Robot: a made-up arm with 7 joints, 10 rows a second.
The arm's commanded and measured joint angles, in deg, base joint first. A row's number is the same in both.
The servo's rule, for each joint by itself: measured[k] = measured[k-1] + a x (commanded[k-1-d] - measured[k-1]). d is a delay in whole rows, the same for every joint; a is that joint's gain. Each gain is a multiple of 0.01, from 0.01 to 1. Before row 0 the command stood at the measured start. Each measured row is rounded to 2 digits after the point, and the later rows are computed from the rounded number. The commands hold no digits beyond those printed.
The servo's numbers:
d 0
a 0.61 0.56 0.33 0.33 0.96 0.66 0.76
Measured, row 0: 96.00, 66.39, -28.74, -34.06, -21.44, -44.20, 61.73
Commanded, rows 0 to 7: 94.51, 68.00, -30.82, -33.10, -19.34, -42.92, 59.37; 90.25, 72.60, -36.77, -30.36, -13.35, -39.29, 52.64; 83.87, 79.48, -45.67, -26.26, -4.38, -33.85, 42.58; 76.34, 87.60, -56.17, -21.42, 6.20, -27.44, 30.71; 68.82, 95.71, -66.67, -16.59, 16.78, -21.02, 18.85; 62.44, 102.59, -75.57, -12.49, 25.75, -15.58, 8.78; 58.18, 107.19, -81.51, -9.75, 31.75, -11.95, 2.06; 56.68, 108.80, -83.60, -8.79, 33.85, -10.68, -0.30
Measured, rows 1 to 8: 95.09, 67.29, -29.43, -33.74, -19.42, -43.36, 59.94; 92.14, 70.26, -31.85, -32.62, -13.59, -40.67, 54.39; 87.10, 75.42, -36.41, -30.52, -4.75, -36.17, 45.41; 80.54, 82.24, -42.93, -27.52, 5.76, -30.41, 34.24; 73.39, 89.78, -50.76, -23.91, 16.34, -24.21, 22.54; 66.71, 96.95, -58.95, -20.14, 25.37, -18.51, 12.08; 61.51, 102.68, -66.39, -16.71, 31.49, -14.18, 4.46; 58.56, 106.11, -72.07, -14.10, 33.76, -11.87, 0.84
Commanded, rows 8 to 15: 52.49, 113.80, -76.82, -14.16, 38.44, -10.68, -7.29; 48.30, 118.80, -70.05, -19.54, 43.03, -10.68, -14.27; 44.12, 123.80, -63.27, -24.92, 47.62, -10.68, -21.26; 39.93, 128.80, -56.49, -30.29, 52.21, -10.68, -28.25; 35.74, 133.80, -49.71, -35.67, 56.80, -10.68, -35.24; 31.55, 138.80, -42.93, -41.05, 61.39, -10.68, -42.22; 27.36, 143.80, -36.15, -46.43, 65.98, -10.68, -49.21; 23.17, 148.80, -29.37, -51.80, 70.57, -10.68, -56.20
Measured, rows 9 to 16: 54.86, 110.42, -73.64, -14.12, 38.25, -11.08, -5.34; 50.86, 115.11, -72.46, -15.91, 42.84, -10.82, -12.13; 46.75, 119.98, -69.43, -18.88, 47.43, -10.73, -19.07; 42.59, 124.92, -65.16, -22.65, 52.02, -10.70, -26.05; 38.41, 129.89, -60.06, -26.95, 56.61, -10.69, -33.03; 34.23, 134.88, -54.41, -31.60, 61.20, -10.68, -40.01; 30.04, 139.88, -48.38, -36.49, 65.79, -10.68, -47.00; 25.85, 144.88, -42.11, -41.54, 70.38, -10.68, -53.99
